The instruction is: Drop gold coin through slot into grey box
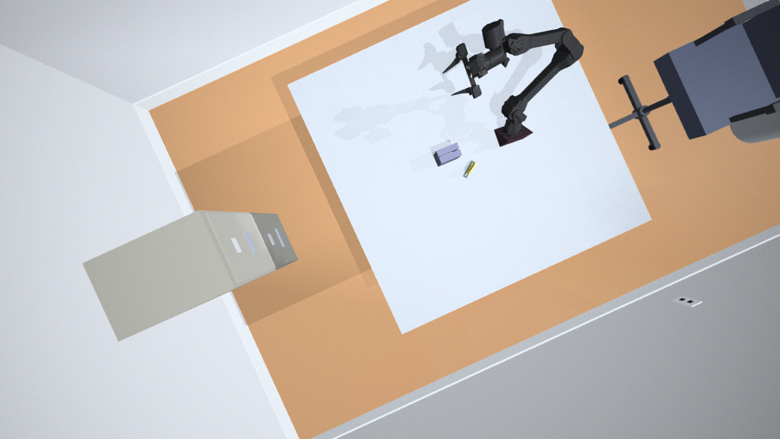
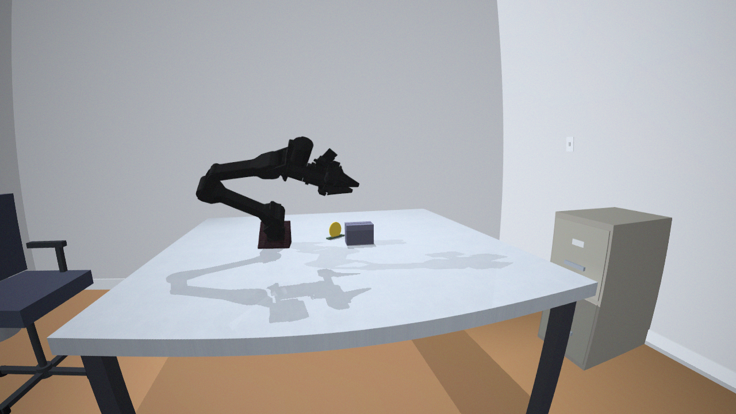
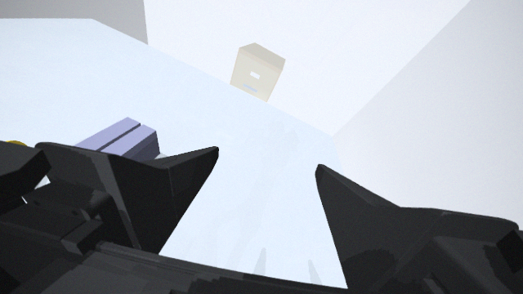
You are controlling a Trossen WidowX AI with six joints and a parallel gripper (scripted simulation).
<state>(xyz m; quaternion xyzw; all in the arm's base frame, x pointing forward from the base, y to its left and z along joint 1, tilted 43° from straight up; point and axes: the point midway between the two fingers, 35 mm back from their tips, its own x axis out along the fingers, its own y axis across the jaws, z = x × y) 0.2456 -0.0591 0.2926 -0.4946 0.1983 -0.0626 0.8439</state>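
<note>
My gripper tip is now 320 mm to the right of the gold coin, 200 mm above it and 30 mm past it.
</note>
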